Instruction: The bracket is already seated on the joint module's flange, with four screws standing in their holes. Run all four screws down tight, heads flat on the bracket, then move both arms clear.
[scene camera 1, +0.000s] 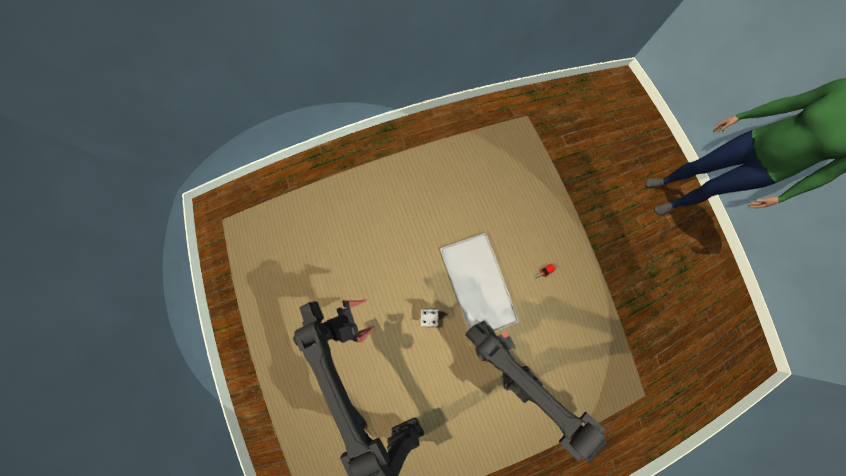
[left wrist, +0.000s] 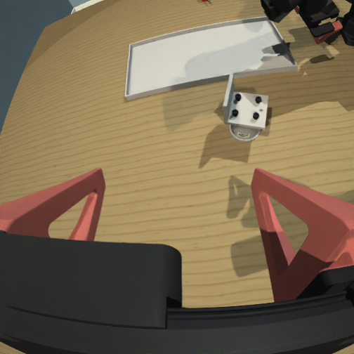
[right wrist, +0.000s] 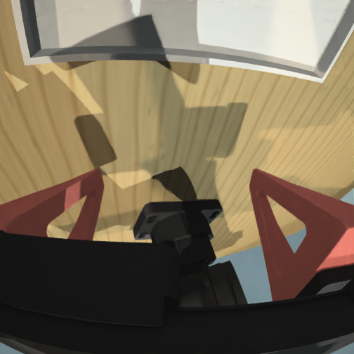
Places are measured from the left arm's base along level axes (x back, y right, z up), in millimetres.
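Pixels of known places: left gripper, fingertip midpoint: (scene camera 1: 370, 313); left arm's base at its link origin: (scene camera 1: 407, 430).
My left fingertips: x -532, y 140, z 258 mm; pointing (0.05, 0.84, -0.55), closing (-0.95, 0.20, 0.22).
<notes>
Ahead of a thing's pixels: the offset from my left fingertips to its top centre. "pt": to the spot under its first point.
The white bracket (scene camera 1: 430, 317) (left wrist: 247, 107) sits on the joint module (left wrist: 245, 134), whose round pale end shows below it in the left wrist view. Four black screws stand in its top face, one at each corner; how deep they sit is too small to tell. An upright wall rises at one side of it. My left gripper (scene camera 1: 369, 315) (left wrist: 177, 176) is open and empty, above the table to the left of the bracket in the scene view. My right gripper (scene camera 1: 495, 348) (right wrist: 176, 177) is open, to the right of the bracket, near the tray's lower end, partly hidden under its arm.
A white tray @[dx +99, dy +424, dz -242 mm] (scene camera 1: 473, 266) (left wrist: 160, 62) (right wrist: 270, 30) lies right of the bracket in the scene view. A red and black screwdriver @[dx +188, dy +717, dz -224 mm] (scene camera 1: 547, 270) lies beyond it. A blue-green sliver @[pt dx +392, dy -296, dz -234 mm] (scene camera 1: 360, 419) shows beside the left arm. A person (scene camera 1: 792, 142) stands at the far right.
</notes>
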